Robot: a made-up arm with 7 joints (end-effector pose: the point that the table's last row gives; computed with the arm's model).
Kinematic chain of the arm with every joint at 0, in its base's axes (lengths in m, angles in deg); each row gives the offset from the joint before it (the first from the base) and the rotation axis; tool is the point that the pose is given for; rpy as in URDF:
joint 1: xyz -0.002 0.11 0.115 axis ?
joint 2: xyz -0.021 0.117 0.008 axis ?
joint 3: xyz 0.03 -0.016 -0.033 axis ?
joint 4: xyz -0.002 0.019 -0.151 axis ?
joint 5: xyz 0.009 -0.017 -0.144 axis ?
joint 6: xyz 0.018 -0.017 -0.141 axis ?
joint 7: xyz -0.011 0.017 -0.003 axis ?
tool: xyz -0.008 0.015 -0.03 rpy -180 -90 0
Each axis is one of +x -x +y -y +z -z.
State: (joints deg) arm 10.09 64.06 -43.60 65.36 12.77 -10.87 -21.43
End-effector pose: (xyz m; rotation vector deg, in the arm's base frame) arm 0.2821 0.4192 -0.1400 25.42 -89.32 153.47
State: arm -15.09 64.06 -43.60 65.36 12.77 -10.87 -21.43
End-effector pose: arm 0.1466 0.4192 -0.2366 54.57 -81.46 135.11
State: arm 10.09 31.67 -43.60 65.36 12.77 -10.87 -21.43
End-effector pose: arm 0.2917 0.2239 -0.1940 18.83 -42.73 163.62
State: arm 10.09 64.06 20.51 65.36 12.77 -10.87 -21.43
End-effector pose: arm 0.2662 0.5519 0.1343 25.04 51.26 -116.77
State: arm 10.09 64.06 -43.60 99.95 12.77 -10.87 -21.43
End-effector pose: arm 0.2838 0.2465 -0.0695 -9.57 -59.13 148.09
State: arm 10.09 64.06 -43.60 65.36 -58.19 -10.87 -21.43
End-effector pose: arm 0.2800 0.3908 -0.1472 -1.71 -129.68 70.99
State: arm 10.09 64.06 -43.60 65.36 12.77 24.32 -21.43
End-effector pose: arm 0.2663 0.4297 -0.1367 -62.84 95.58 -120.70
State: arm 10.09 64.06 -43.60 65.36 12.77 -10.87 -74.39
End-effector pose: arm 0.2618 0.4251 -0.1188 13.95 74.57 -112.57
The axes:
joint 1: -y
joint 2: +x
joint 3: +z
joint 4: -y
joint 5: +z
joint 6: +y
joint 7: -x

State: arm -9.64 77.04 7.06 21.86 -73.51 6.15 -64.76
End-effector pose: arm 0.1317 0.6526 0.0156 -11.68 164.05 -19.27
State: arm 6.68 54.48 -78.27 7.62 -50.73 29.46 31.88
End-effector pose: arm 0.0631 0.5974 -0.1945 117.43 -104.79 -21.92
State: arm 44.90 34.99 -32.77 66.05 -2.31 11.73 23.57
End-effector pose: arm 0.4203 0.2677 0.0502 14.88 -64.28 142.26
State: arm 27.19 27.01 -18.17 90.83 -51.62 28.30 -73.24
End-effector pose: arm 0.3124 0.2200 0.1003 53.39 64.39 -69.76
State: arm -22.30 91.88 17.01 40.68 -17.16 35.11 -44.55
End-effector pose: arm 0.2044 0.6163 0.1320 -28.14 107.24 -25.91
